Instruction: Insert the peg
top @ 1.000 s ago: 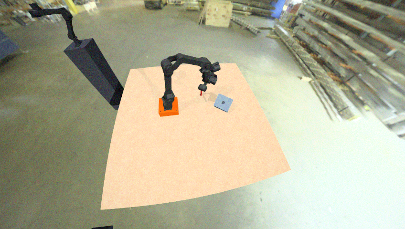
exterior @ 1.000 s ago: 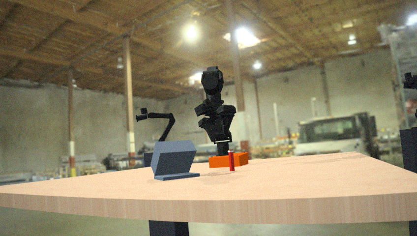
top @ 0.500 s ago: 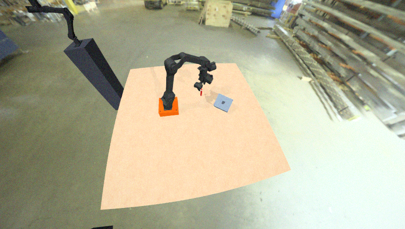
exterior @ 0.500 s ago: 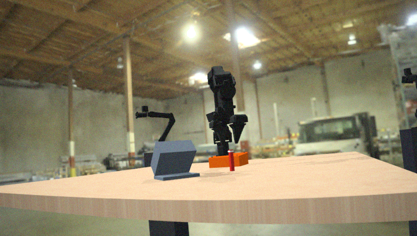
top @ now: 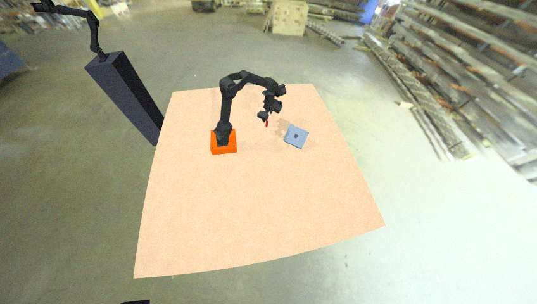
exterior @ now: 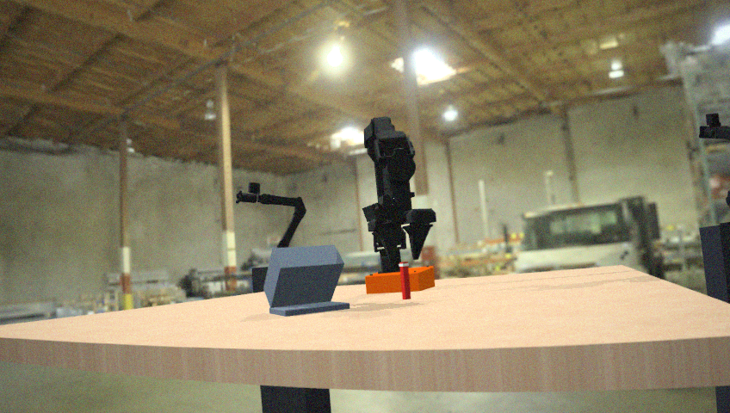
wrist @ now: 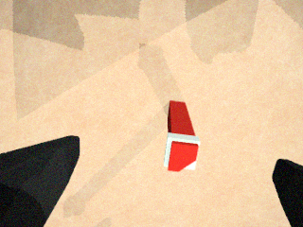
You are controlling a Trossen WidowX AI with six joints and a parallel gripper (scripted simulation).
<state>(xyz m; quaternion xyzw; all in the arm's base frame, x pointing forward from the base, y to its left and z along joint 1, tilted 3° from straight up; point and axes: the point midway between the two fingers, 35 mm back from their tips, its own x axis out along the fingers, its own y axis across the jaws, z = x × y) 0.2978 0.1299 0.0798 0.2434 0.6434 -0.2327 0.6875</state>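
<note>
My gripper tip is 3 cm above the red peg. The rest, counted from my gripper tip: blue-grey sloped panel (15 cm ahead, 16 cm to the right, 1 cm below).
</note>
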